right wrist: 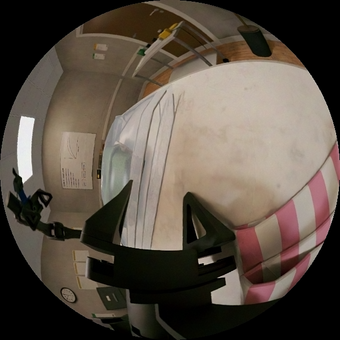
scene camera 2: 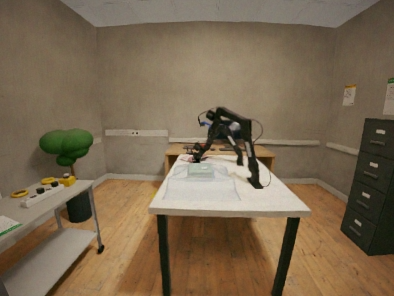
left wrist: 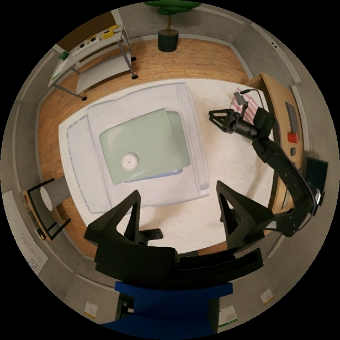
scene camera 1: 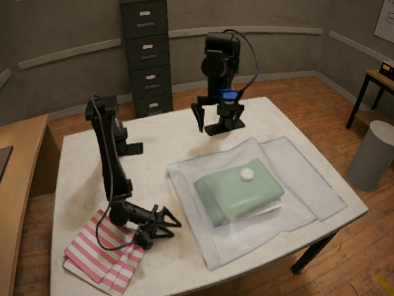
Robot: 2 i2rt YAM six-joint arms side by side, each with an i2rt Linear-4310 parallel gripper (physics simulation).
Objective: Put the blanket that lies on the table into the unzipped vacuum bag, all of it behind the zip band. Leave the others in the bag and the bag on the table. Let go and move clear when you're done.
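The pink-and-white striped blanket [scene camera 1: 95,251] [right wrist: 280,239] lies folded on the table at the lower left in scene camera 1, partly under the right arm. The clear vacuum bag [scene camera 1: 300,162] [left wrist: 137,102] lies flat. Inside it are a green blanket [scene camera 1: 235,192] [left wrist: 142,137] and, beneath that, something whose white and blue edges show. The bag's banded end faces the striped blanket. My right gripper [scene camera 1: 176,230] [right wrist: 159,189] is partly open and empty, between striped blanket and bag. My left gripper [scene camera 1: 219,126] [left wrist: 176,189] is wide open and empty, above the table behind the bag.
A round white valve [scene camera 1: 247,174] [left wrist: 129,161] sits on the bag over the green blanket. A wooden desk [scene camera 1: 30,150] stands beside the table at the left in scene camera 1. A filing cabinet [scene camera 1: 149,60] stands behind; a grey bin [scene camera 1: 372,157] is at the right.
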